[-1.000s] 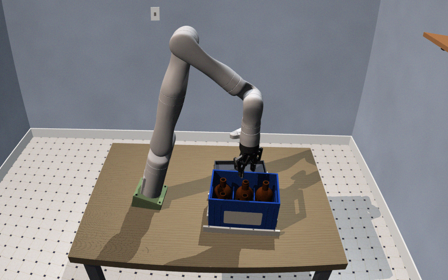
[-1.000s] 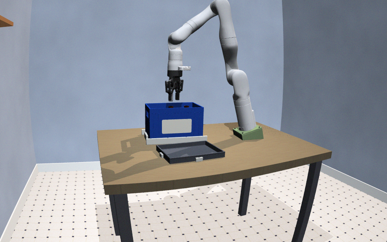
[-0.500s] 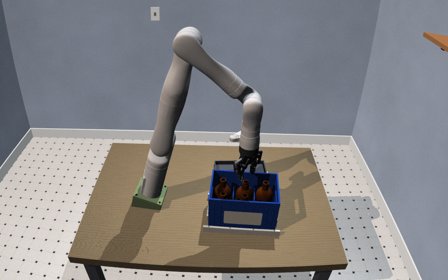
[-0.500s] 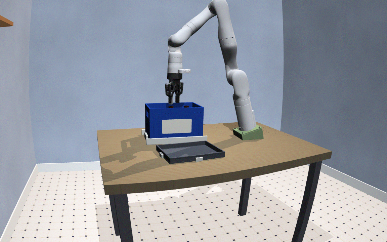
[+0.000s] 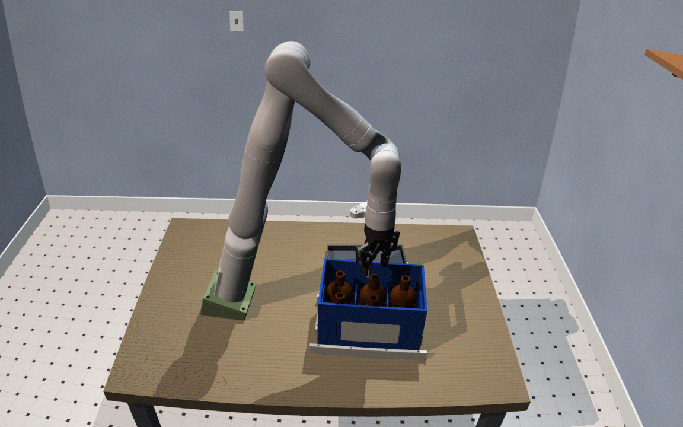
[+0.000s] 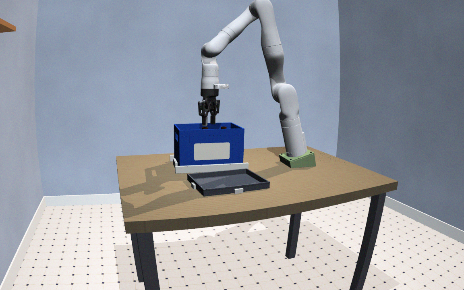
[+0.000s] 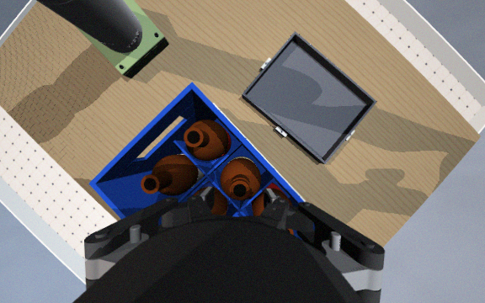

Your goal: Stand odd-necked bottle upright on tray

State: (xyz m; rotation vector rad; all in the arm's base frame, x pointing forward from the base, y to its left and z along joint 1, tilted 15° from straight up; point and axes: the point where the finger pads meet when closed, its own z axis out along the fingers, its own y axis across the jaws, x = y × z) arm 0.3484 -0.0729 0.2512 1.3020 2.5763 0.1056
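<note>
My hand is 1 cm past the blue crate, 4 cm to the left of it and 12 cm above it. Round my hand: dark grey tray: 2 cm ahead, 23 cm to the left, 19 cm below.
</note>
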